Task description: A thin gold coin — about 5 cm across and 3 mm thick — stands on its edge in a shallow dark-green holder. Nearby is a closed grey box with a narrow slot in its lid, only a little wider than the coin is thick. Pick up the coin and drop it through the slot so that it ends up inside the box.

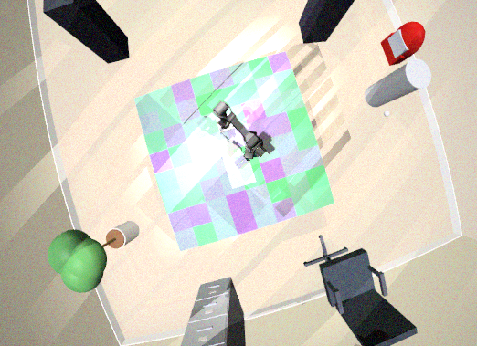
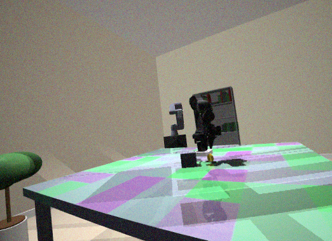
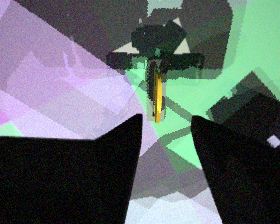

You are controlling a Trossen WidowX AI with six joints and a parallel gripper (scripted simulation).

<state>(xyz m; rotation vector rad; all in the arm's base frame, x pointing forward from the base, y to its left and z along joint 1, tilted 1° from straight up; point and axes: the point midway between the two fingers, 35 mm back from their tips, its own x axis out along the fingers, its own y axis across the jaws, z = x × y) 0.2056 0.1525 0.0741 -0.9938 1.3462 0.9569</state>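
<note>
Right now my gripper tip is 5 cm above the gold coin.
</note>
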